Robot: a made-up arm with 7 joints. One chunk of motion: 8 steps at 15 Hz.
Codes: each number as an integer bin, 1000 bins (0 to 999) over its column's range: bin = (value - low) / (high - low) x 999, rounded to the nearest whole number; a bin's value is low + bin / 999 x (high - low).
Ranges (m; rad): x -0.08..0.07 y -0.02..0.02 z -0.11..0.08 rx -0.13..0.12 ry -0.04..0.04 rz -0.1..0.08
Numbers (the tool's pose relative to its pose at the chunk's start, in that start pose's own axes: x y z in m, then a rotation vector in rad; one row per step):
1: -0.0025 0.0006 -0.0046 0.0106 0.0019 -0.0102
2: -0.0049 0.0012 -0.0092 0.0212 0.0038 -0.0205
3: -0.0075 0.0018 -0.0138 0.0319 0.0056 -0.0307
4: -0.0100 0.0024 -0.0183 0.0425 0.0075 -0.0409
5: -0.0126 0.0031 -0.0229 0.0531 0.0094 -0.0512
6: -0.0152 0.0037 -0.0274 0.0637 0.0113 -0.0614
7: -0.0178 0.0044 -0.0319 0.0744 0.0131 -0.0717
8: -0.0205 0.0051 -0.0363 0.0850 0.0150 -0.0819
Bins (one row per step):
1: 516 514 554 562 523 498
2: 500 529 530 604 547 441
3: 483 544 506 647 569 385
4: 466 559 482 689 593 328
5: 449 577 458 732 617 271
6: 432 592 434 774 641 214
7: 414 609 411 817 663 157
8: 396 627 388 859 687 100

